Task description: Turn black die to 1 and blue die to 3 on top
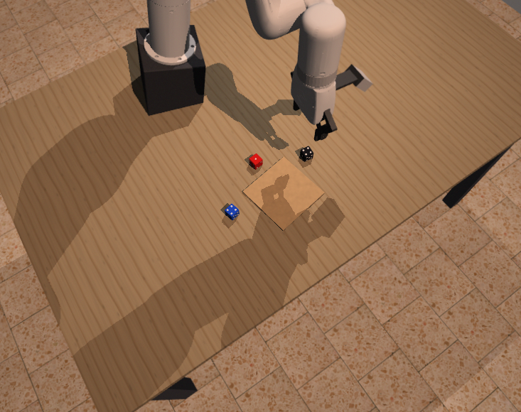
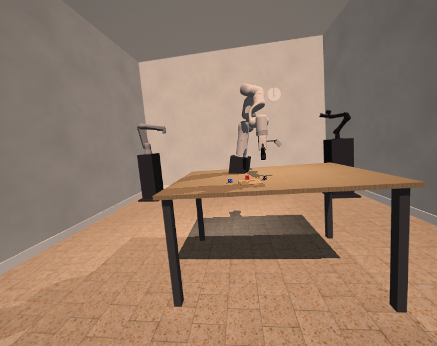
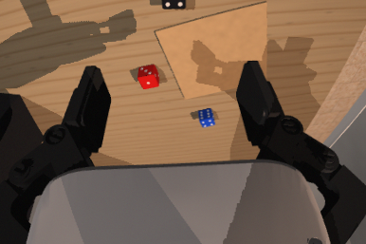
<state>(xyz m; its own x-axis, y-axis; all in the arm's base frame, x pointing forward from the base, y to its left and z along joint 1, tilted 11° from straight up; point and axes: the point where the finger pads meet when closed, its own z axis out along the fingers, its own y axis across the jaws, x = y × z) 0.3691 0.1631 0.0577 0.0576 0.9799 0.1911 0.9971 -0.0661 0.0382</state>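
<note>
Now: the black die 14 cm below my hand. Round my hand: tan mat: 15 cm below, 10 cm to the right, 6 cm ahead; then red die: 14 cm below, 12 cm to the right, 4 cm behind; then blue die: 24 cm to the right, 14 cm below, 4 cm ahead.
</note>
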